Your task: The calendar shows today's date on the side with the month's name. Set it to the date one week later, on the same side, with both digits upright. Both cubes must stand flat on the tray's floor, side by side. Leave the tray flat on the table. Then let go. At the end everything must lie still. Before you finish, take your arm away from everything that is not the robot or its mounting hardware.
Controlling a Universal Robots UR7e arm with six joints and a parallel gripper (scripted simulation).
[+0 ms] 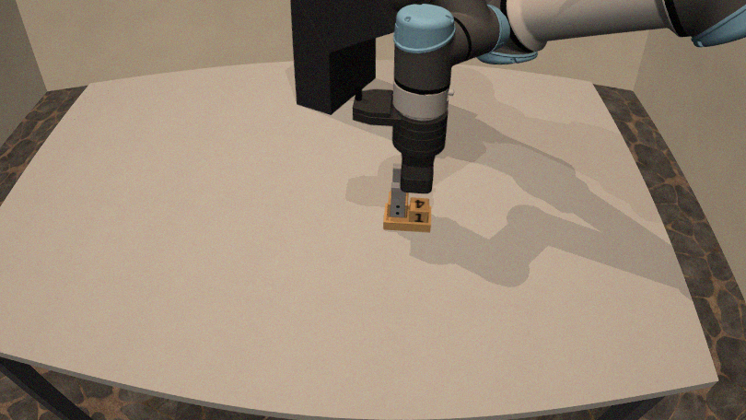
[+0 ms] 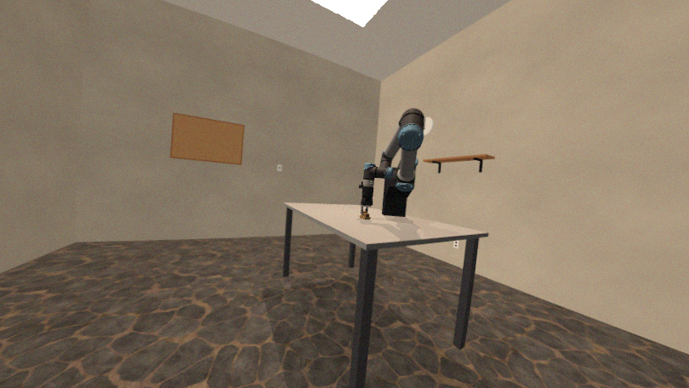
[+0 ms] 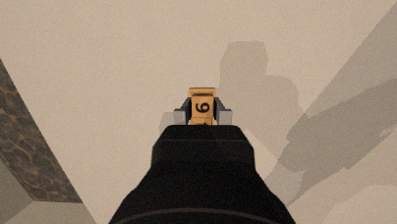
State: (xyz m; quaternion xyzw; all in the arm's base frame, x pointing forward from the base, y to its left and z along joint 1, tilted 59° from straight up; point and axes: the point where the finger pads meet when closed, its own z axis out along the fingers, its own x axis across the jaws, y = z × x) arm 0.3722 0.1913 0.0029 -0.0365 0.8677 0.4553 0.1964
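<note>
The cube is 1 cm below my hand. Also, from my hand: orange tray (4 cm below, 2 cm to the left).
</note>
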